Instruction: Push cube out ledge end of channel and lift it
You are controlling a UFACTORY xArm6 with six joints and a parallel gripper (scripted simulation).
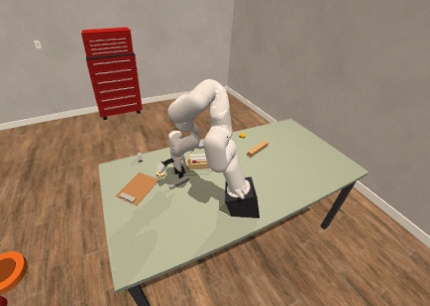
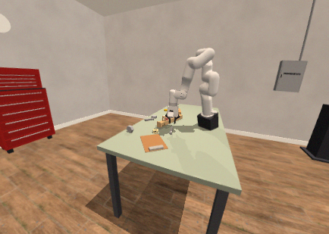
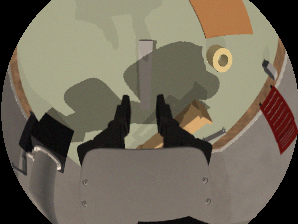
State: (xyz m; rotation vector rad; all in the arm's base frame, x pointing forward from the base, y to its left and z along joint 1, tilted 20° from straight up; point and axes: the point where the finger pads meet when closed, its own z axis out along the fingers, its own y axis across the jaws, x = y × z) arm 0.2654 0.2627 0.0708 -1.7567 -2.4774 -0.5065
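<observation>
The thin grey rod is 80 mm below my hand. Round my hand: red cube 130 mm ahead, 130 mm to the right, 40 mm below; grey tool 350 mm ahead, 130 mm to the right, 80 mm below; wooden channel 120 mm ahead, 180 mm to the right, 40 mm below.
</observation>
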